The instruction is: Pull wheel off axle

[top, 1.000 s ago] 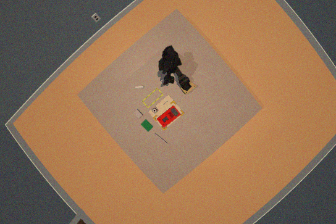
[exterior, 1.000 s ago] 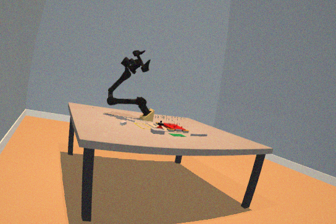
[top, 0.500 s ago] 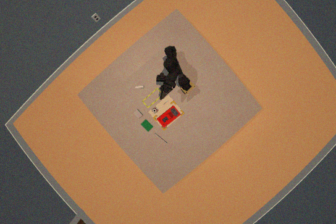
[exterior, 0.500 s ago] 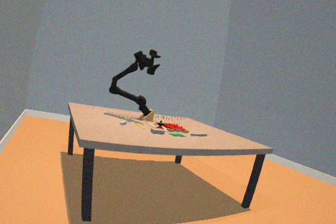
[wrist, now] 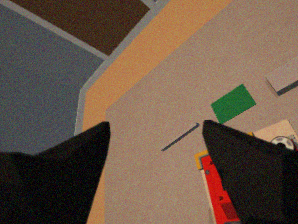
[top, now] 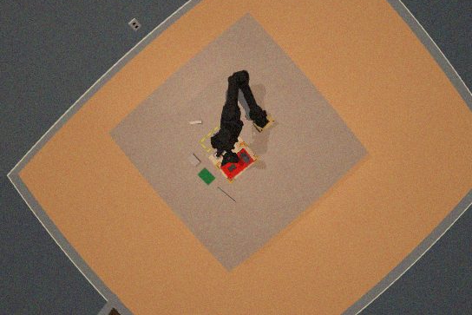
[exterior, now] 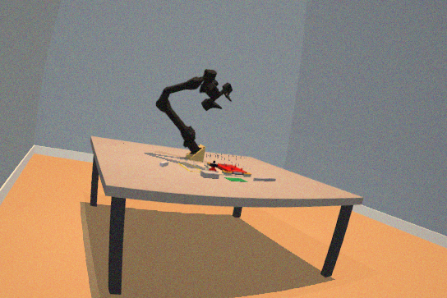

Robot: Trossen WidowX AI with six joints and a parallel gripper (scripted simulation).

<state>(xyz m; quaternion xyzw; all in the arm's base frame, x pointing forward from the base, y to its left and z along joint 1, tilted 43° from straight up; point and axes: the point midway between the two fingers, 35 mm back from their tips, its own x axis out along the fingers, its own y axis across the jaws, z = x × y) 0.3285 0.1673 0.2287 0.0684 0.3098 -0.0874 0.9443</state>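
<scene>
Now: the wheel 30 mm ahead of my gripper tip, 30 mm to the right of it and 320 mm below it. The rest, counted from my gripper tip: axle: 30 mm ahead, 30 mm to the right, 320 mm below; then thin dark rod: 180 mm ahead, 200 mm to the left, 350 mm below; then green tile: 190 mm ahead, 20 mm to the left, 350 mm below.
</scene>
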